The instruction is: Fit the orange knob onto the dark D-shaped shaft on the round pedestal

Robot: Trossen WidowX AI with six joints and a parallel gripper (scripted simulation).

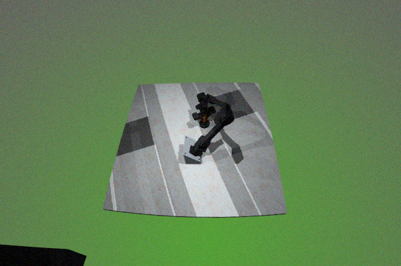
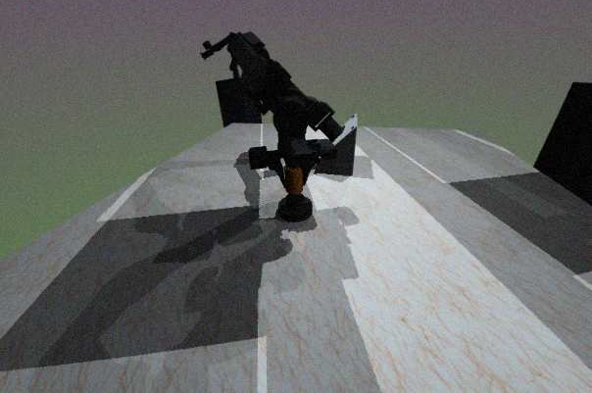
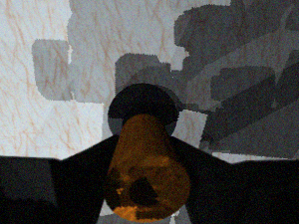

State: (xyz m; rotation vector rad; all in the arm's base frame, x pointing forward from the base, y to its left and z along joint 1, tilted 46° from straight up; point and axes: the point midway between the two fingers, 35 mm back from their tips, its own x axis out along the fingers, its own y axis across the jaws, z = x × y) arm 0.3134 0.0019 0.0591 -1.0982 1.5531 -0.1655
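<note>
Now: the orange knob 20 mm above my gripper tip. Round my gripper tip: dark round pedestal 40 mm below.
</note>
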